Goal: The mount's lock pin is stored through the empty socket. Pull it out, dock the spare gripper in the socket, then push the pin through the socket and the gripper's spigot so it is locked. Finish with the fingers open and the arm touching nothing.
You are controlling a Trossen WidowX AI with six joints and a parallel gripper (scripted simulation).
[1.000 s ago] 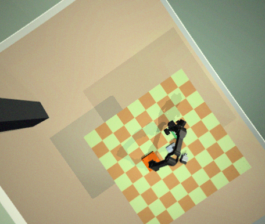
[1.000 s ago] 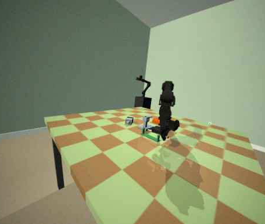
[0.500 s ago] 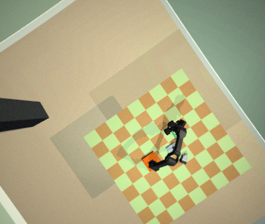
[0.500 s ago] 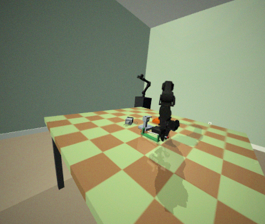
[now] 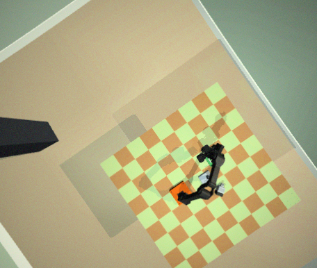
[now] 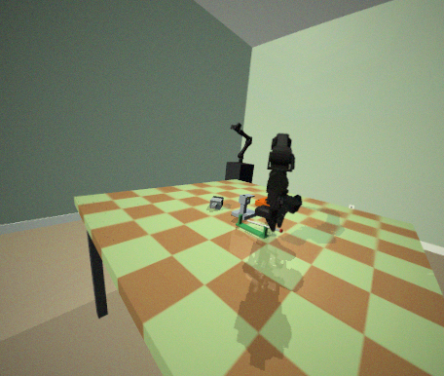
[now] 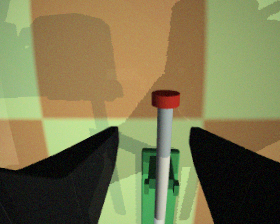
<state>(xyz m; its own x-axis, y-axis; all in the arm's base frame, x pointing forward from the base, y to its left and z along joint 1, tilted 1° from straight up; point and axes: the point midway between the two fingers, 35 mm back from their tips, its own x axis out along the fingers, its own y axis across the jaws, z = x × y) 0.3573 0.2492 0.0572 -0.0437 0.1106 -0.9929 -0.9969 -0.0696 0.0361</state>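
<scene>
Right now the green rest is 10 mm ahead of my gripper tip, 100 mm to the right of it and 20 mm below it. From my gripper tip the other things lie so: mount (80 mm behind, 220 mm to the right, 10 mm above); then spare gripper (30 mm behind, 380 mm to the right, 20 mm below).
</scene>
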